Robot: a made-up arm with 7 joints. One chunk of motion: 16 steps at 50 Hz.
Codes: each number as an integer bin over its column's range. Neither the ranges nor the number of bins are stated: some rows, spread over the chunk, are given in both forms.
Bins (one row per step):
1: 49 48 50 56 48 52
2: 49 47 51 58 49 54
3: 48 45 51 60 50 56
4: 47 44 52 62 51 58
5: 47 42 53 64 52 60
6: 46 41 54 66 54 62
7: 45 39 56 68 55 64
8: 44 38 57 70 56 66
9: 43 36 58 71 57 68
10: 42 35 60 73 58 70
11: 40 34 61 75 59 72
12: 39 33 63 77 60 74
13: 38 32 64 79 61 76
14: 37 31 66 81 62 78
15: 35 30 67 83 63 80
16: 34 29 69 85 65 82
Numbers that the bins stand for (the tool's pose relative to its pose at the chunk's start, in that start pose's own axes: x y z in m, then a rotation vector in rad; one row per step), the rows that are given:
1: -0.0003 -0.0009 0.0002 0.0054 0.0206 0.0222
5: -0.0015 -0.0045 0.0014 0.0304 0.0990 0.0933
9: -0.0039 -0.0082 0.0034 0.0523 0.1970 0.1644
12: -0.0064 -0.0100 0.0055 0.0711 0.2558 0.2178
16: -0.0094 -0.0124 0.0079 0.0962 0.3537 0.2889
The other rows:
2: -0.0003 -0.0015 0.0006 0.0116 0.0402 0.0400
3: -0.0009 -0.0027 0.0006 0.0179 0.0598 0.0578
4: -0.0015 -0.0033 0.0010 0.0241 0.0794 0.0756
6: -0.0021 -0.0052 0.0018 0.0367 0.1382 0.1111
7: -0.0027 -0.0064 0.0026 0.0429 0.1578 0.1289
8: -0.0033 -0.0070 0.0030 0.0492 0.1774 0.1467
10: -0.0045 -0.0088 0.0042 0.0586 0.2166 0.1822
11: -0.0058 -0.0094 0.0046 0.0648 0.2362 0.2000
13: -0.0070 -0.0106 0.0059 0.0774 0.2754 0.2356
14: -0.0076 -0.0112 0.0067 0.0836 0.2949 0.2533
15: -0.0088 -0.0118 0.0071 0.0899 0.3145 0.2711

